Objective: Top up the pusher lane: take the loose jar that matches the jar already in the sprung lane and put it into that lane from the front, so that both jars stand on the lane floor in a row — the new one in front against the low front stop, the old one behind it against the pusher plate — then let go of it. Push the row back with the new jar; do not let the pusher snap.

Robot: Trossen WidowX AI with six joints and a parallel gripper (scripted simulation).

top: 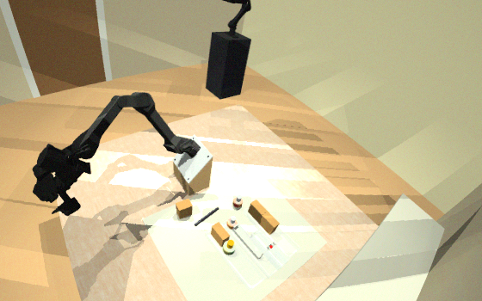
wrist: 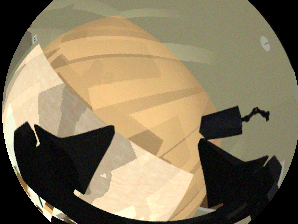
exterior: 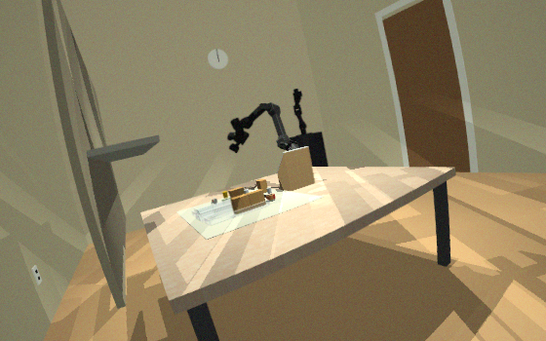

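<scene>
Now: the thin dark rod 190 mm ahead of my gripper tip, 550 mm to the left of it and 250 mm below it. The rest, counted from my gripper tip: clear sprung lane: 440 mm ahead, 630 mm to the left, 240 mm below.
</scene>
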